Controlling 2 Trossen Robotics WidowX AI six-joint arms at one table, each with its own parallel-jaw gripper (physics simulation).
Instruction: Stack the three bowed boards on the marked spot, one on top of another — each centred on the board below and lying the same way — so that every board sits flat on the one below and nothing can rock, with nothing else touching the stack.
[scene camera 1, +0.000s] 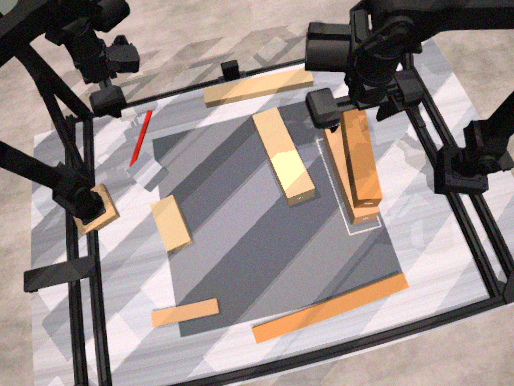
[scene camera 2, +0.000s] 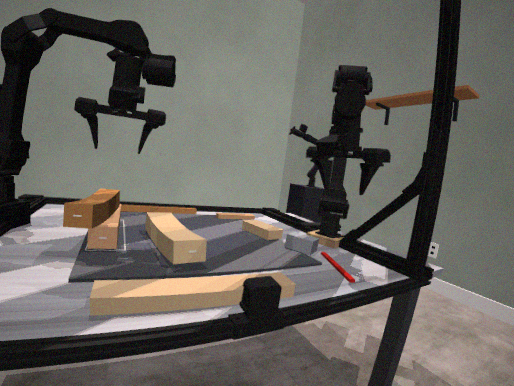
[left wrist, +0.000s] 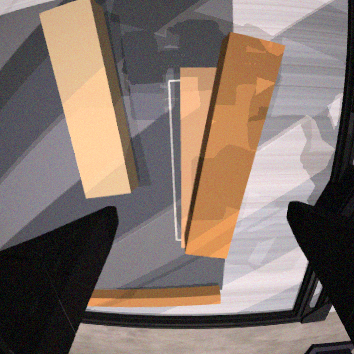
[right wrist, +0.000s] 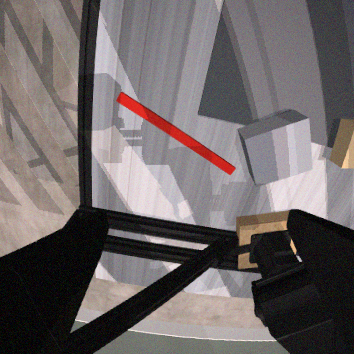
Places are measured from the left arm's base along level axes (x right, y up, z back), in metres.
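Where they show: left gripper, between the fingertips: (scene camera 1: 354, 125) (scene camera 2: 117, 151) (left wrist: 202, 212); right gripper, between the fingertips: (scene camera 2: 342, 192) (right wrist: 198, 219); left arm's base, origin of its link: (scene camera 1: 465, 166); right arm's base, origin of its link: (scene camera 1: 91, 208) (scene camera 2: 328, 234) (right wrist: 269, 246).
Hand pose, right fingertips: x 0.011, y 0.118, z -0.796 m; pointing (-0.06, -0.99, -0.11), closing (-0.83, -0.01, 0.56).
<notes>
Each offset is from my right fingertips to the top centre of the thing. "*": to the spot under its first point.
A light orange bowed board {dz +0.534, dx -0.045, dy -0.118 m} (scene camera 1: 344, 175) (scene camera 2: 103, 238) (left wrist: 192, 110) lies within the white marked outline {* dz +0.506, dx -0.077, dy -0.170 m} (scene camera 1: 334, 187) (scene camera 2: 124, 235) (left wrist: 173, 160). A darker orange bowed board {dz +0.547, dx -0.019, dy -0.074 m} (scene camera 1: 364, 155) (scene camera 2: 82, 215) (left wrist: 240, 140) rests on it, turned at an angle and overhanging one side, so they are not aligned. A pale yellow bowed board {dz +0.374, dx -0.020, dy -0.119 m} (scene camera 1: 285, 160) (scene camera 2: 175, 240) (left wrist: 82, 100) lies apart on the dark mat. My left gripper (scene camera 1: 358, 123) (scene camera 2: 118, 150) (left wrist: 202, 212) is open and empty, above the two crossed boards. My right gripper (scene camera 2: 345, 191) (right wrist: 198, 219) is open and empty, high over the other side.
A long pale beam {dz +0.282, dx +0.191, dy -0.152 m} (scene camera 1: 260, 87) (scene camera 2: 165, 295) and an orange strip {dz +0.519, dx -0.351, dy -0.148 m} (scene camera 1: 330, 307) lie near opposite table edges. A short pale block {dz +0.139, dx -0.218, dy -0.143 m} (scene camera 1: 171, 223), a small orange strip {dz +0.214, dx -0.408, dy -0.154 m} (scene camera 1: 185, 312), a grey block {dz +0.045, dx -0.097, dy -0.131 m} (scene camera 1: 148, 172) (right wrist: 277, 147) and a red stick {dz -0.012, dx +0.006, dy -0.170 m} (scene camera 1: 141, 137) (right wrist: 175, 132) lie at picture left in scene camera 1.
</notes>
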